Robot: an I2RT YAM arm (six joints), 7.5 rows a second.
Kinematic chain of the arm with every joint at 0, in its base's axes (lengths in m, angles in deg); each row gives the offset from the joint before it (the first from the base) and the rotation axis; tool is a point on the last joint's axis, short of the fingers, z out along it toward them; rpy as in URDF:
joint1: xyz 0 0 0.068 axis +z
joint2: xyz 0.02 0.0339 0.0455 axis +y
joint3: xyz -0.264 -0.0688 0 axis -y
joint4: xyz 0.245 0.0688 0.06 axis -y
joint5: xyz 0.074 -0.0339 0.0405 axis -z
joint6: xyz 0.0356 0 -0.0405 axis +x
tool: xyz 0 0 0 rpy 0 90 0
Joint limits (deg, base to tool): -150..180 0..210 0..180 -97..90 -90..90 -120..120
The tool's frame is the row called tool.
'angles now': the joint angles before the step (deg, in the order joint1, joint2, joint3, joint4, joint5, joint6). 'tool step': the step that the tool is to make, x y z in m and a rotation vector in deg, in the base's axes. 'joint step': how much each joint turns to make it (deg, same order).
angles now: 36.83 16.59 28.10 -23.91 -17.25 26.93
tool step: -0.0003 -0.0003 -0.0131 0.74 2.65 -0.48
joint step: -0.06 -1.58 -2.65 0.09 -0.08 2.32
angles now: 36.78 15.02 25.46 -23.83 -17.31 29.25
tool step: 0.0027 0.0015 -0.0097 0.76 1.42 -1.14
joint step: 0.03 -0.33 -2.28 1.78 0.80 1.77
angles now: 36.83 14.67 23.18 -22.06 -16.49 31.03
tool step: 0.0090 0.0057 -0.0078 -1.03 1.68 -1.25
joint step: -0.10 3.34 -1.29 2.81 1.07 0.48
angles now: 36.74 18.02 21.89 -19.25 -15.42 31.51
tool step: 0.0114 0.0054 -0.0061 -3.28 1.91 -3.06
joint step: -0.28 5.06 0.07 1.36 3.09 -0.63
